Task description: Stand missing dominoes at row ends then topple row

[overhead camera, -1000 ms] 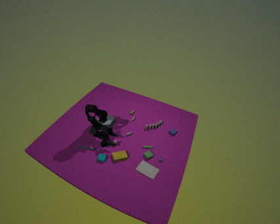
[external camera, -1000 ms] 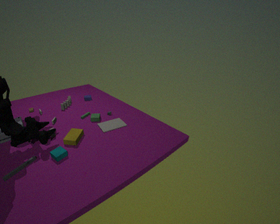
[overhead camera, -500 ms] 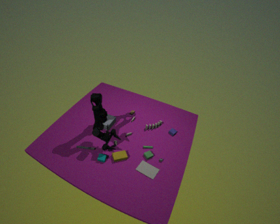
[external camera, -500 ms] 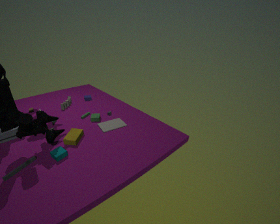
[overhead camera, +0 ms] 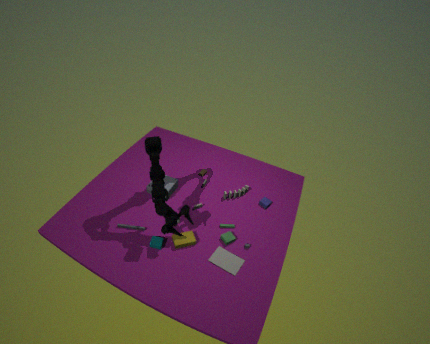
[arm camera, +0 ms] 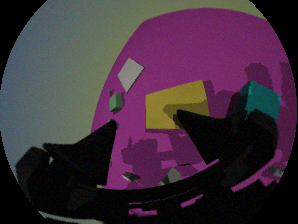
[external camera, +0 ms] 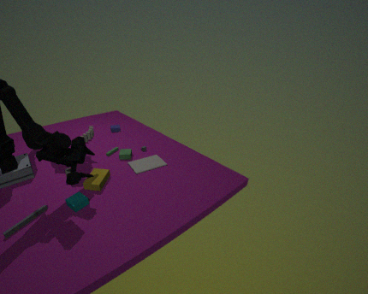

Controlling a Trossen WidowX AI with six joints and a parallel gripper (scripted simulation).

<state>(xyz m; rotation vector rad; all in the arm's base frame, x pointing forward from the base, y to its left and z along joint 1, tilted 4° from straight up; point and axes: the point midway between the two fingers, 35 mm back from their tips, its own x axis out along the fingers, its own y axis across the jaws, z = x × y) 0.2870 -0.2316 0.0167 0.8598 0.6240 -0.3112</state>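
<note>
Right now the yellow block is 5 cm below my gripper tip and 3 cm to the right of it. The rest, counted from my gripper tip: teal block 12 cm behind, 11 cm to the right, 6 cm below; green block 20 cm ahead, 9 cm to the left, 6 cm below; green stick 17 cm to the left, 17 cm ahead, 6 cm below.
</note>
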